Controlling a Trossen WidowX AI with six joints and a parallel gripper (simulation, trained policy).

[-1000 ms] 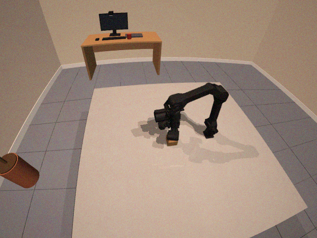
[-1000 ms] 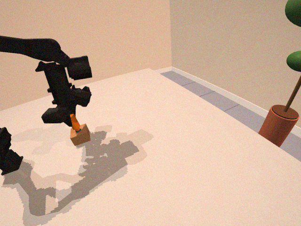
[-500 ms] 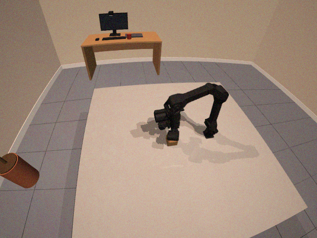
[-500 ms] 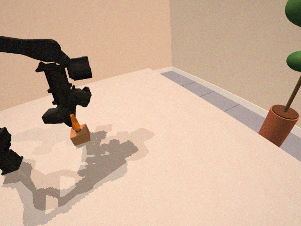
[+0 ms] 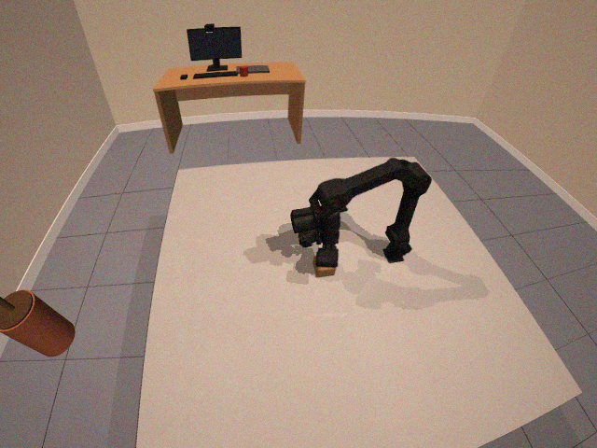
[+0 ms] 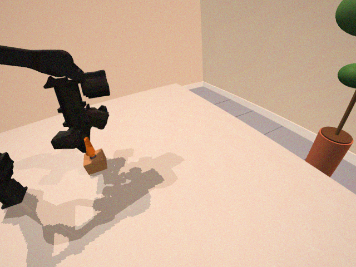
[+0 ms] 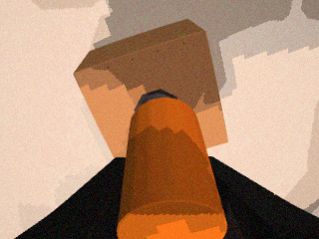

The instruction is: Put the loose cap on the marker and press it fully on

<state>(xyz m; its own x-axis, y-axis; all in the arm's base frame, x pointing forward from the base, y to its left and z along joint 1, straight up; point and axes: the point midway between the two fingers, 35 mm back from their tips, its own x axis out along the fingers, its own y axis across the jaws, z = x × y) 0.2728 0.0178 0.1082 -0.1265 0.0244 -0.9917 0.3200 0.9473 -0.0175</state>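
My gripper tip is 10 mm short of the orange cap and 10 mm below it. Also, from my gripper tip: wooden holder block 10 mm ahead, 50 mm below.
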